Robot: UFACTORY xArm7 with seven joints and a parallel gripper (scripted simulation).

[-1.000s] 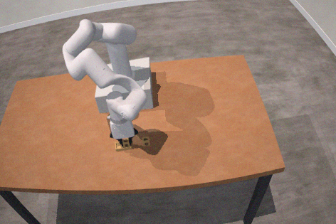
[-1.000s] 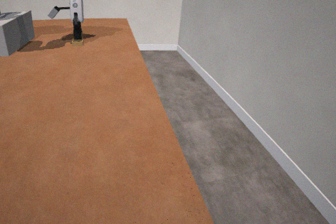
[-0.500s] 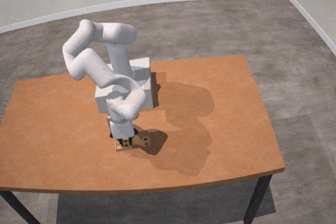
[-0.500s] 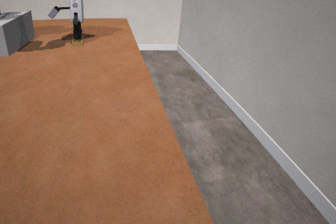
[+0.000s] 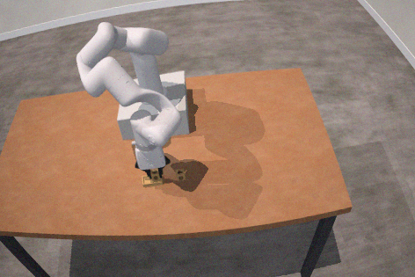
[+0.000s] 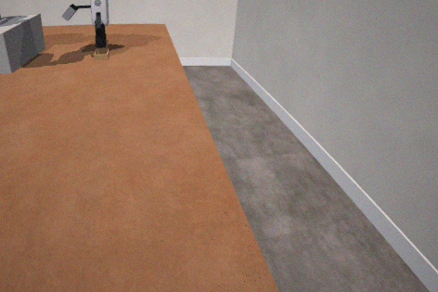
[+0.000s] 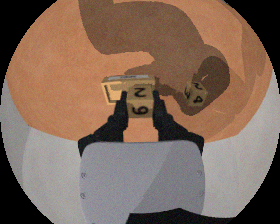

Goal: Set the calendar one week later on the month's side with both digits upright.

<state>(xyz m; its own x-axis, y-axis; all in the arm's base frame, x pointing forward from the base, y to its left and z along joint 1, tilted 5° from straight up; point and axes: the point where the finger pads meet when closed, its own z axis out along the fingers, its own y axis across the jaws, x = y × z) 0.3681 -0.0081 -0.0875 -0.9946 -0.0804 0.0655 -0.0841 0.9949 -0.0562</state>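
Now: hand 40 mm above the wooden tray and 20 mm to the left of it.
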